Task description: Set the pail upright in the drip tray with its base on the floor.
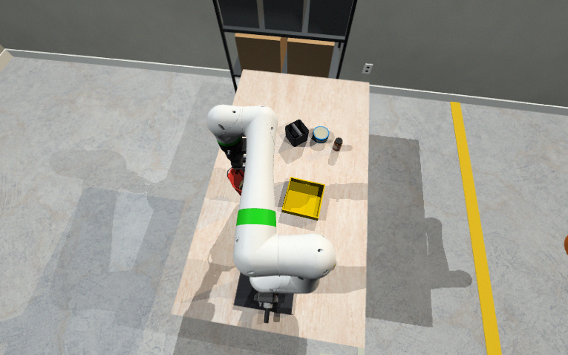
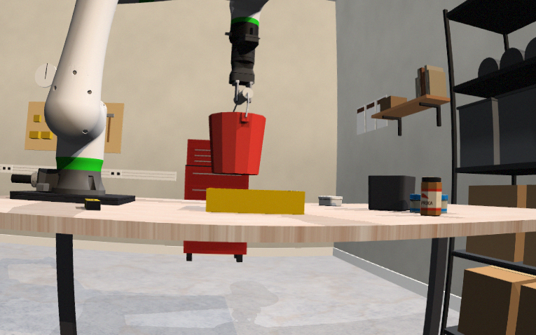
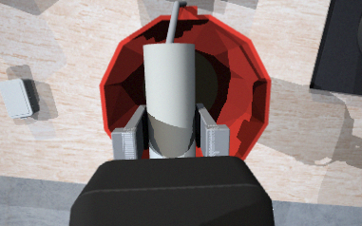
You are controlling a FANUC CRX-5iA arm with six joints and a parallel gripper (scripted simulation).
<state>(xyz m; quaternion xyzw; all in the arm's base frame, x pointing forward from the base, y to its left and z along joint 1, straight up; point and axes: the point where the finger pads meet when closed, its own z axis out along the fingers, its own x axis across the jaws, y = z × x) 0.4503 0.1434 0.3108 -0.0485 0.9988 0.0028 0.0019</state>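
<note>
My hand is 90 mm above the red pail and 10 mm past it. Also, from my hand: small grey block 310 mm below, 310 mm ahead, 50 mm to the left; then spice jar 470 mm to the right, 340 mm ahead, 290 mm below; then yellow drip tray 310 mm below, 290 mm to the right, 20 mm behind.
</note>
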